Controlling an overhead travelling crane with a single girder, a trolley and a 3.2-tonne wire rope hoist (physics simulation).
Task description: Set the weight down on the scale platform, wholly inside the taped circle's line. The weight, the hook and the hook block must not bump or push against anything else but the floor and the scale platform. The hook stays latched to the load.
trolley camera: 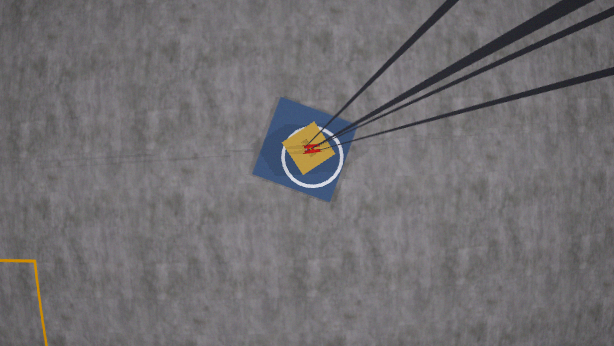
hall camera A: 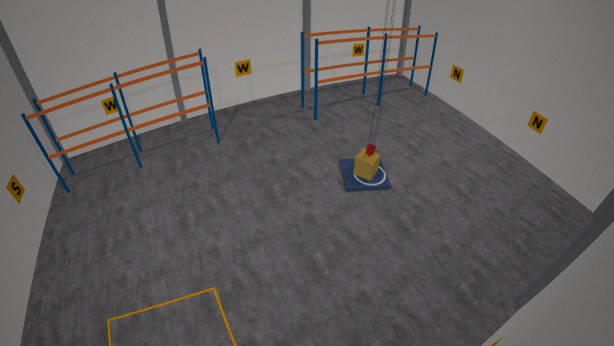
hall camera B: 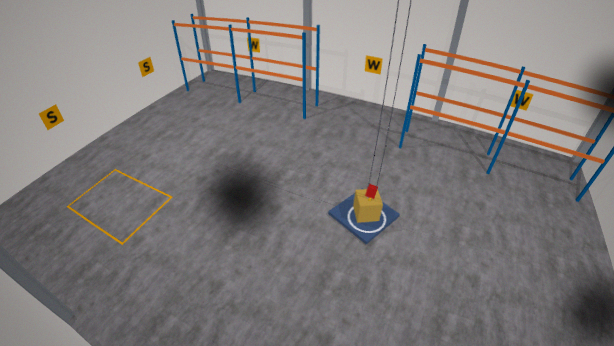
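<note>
The yellow weight [hall camera A: 366,167] [hall camera B: 368,210] [trolley camera: 304,162] is over the blue scale platform [hall camera A: 348,183] [hall camera B: 339,213] [trolley camera: 288,110], very low; I cannot tell whether it touches. The white taped circle [hall camera A: 371,184] [hall camera B: 366,231] [trolley camera: 312,187] shows around its near side. In the trolley camera, the weight sits toward the circle's upper left, its top and left corners overlapping the line. The red hook block [hall camera A: 370,149] [hall camera B: 371,191] [trolley camera: 312,148] is above the weight on straight ropes. My hook [hall camera A: 369,155] [hall camera B: 370,199] is latched to the weight; its latch is too small to make out.
One blue and orange rack [hall camera A: 316,80] [hall camera B: 488,172] stands by the W wall toward the N side. Another rack [hall camera A: 212,100] [hall camera B: 304,75] stands toward the S side. A yellow outlined square [hall camera A: 161,304] [hall camera B: 95,225] [trolley camera: 40,300] is marked on the floor. Dark blurs spot hall camera B.
</note>
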